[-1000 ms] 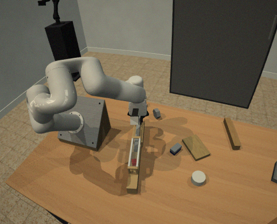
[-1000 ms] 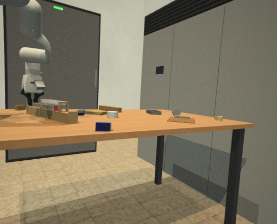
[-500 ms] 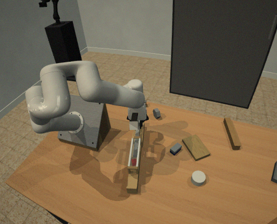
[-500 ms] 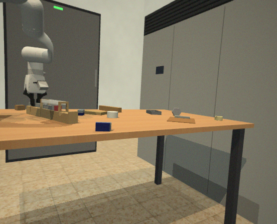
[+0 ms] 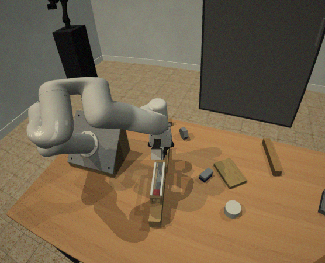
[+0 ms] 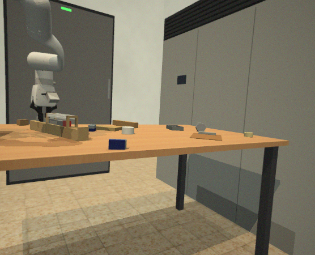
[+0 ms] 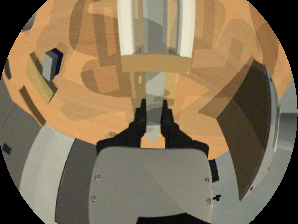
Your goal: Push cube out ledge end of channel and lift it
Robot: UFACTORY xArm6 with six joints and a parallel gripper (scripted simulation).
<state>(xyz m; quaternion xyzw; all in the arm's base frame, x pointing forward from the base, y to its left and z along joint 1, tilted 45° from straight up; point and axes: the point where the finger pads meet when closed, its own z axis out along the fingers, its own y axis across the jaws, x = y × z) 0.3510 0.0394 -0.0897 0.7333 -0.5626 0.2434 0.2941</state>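
The red cube is 22 cm to the right of my hand, 5 cm ahead of it and 1 cm below it. Round my hand: grey hex block: 20 cm to the left, 6 cm ahead, 4 cm below; then blue-grey block: 23 cm ahead, 5 cm below, 3 cm to the right; then channel: 16 cm to the right, 4 cm ahead, 1 cm below.
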